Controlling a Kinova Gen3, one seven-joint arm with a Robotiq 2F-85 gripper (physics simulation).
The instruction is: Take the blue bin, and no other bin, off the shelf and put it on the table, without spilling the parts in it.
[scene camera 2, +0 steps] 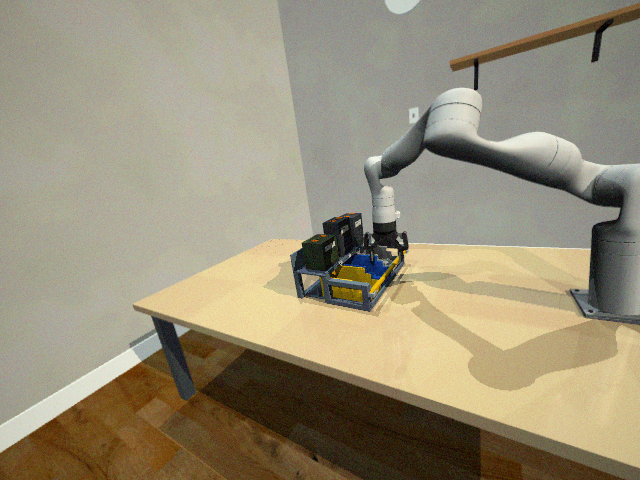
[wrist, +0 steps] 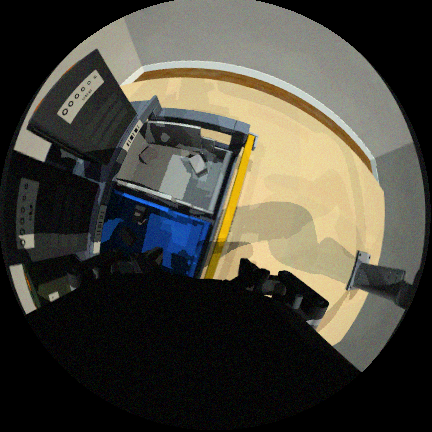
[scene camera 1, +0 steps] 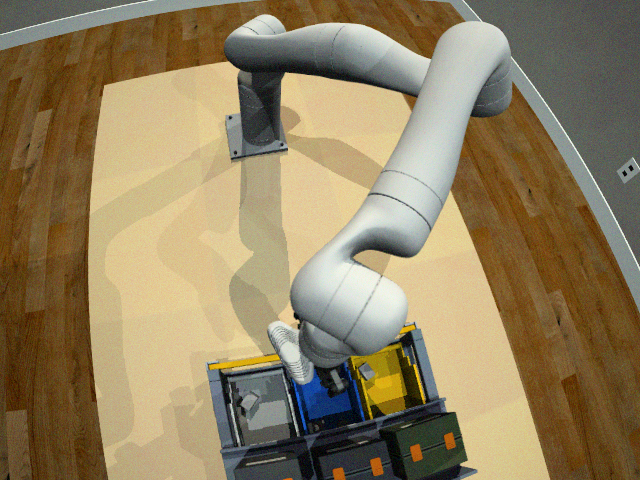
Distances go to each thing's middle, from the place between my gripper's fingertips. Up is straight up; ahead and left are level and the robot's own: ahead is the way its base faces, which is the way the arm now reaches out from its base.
Labels:
Now: the yellow bar (wrist: 230, 207) 2 cm behind my hand and 2 cm below it. Round my hand: grey bin (scene camera 1: 272, 417) (10 cm ahead, 9 cm to the right, 4 cm below); then yellow bin (scene camera 1: 396, 386) (7 cm ahead, 13 cm to the left, 4 cm below); then blue bin (scene camera 1: 313, 403) (8 cm ahead, 2 cm to the left, 4 cm below).

